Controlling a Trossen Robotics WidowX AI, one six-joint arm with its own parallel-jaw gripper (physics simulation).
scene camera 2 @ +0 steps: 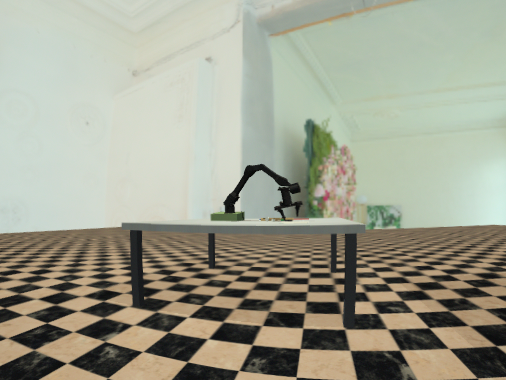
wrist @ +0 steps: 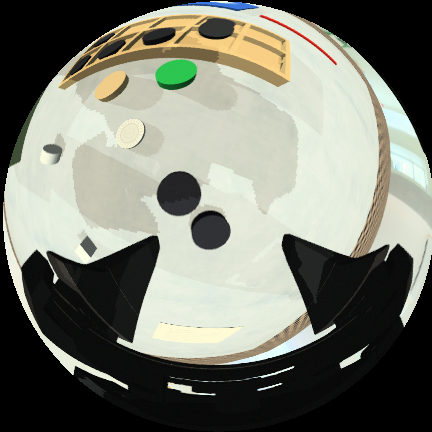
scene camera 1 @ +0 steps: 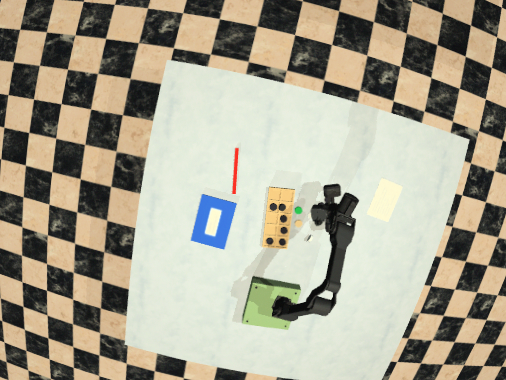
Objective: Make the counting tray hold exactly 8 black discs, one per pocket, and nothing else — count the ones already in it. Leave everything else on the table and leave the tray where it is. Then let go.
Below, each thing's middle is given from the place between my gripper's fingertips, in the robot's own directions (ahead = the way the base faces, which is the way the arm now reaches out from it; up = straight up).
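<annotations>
You'd find the green disc (wrist: pixel 174 74) 9 cm to the left of my hand, 9 cm behind it and 1 cm below it. The tan counting tray (scene camera 1: pixel 276 195) is 15 cm behind my hand, 15 cm to the left of it and 1 cm below it, and then there's a tan disc (wrist: pixel 112 85) that's 7 cm to the left of my hand, 14 cm behind it and 1 cm below it.
</annotations>
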